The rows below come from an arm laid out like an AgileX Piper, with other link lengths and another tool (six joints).
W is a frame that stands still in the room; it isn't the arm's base.
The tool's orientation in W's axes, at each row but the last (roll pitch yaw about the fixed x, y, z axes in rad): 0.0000 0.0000 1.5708; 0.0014 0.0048 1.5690; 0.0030 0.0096 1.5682; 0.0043 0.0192 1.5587; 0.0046 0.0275 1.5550; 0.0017 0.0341 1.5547; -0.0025 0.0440 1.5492; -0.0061 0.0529 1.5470; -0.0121 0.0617 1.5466; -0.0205 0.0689 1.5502; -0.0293 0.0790 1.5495
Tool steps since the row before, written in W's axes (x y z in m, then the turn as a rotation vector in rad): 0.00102 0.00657 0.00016 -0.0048 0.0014 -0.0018; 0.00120 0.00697 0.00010 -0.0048 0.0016 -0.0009; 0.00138 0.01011 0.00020 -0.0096 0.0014 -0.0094; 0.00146 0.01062 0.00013 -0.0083 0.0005 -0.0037; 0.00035 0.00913 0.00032 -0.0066 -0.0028 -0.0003; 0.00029 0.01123 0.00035 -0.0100 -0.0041 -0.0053; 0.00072 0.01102 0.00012 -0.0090 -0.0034 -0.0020; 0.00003 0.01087 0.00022 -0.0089 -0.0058 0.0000; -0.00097 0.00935 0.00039 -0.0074 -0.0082 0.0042; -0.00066 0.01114 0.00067 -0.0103 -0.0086 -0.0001; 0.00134 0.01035 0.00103 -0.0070 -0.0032 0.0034
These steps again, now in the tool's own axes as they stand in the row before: 0.00657 -0.00102 0.00016 0.0014 0.0048 -0.0018; 0.00697 -0.00119 0.00014 0.0016 0.0048 -0.0009; 0.01011 -0.00135 0.00030 0.0015 0.0096 -0.0094; 0.01063 -0.00133 0.00034 0.0005 0.0083 -0.0037; 0.00912 -0.00020 0.00057 -0.0029 0.0066 -0.0004; 0.01121 -0.00011 0.00073 -0.0041 0.0099 -0.0055; 0.01102 -0.00048 0.00060 -0.0035 0.0089 -0.0021; 0.01084 0.00022 0.00080 -0.0060 0.0088 -0.0003; 0.00928 0.00118 0.00098 -0.0086 0.0072 0.0038; 0.01105 0.00086 0.00145 -0.0088 0.0101 -0.0005; 0.01026 -0.00117 0.00181 -0.0036 0.0068 0.0033
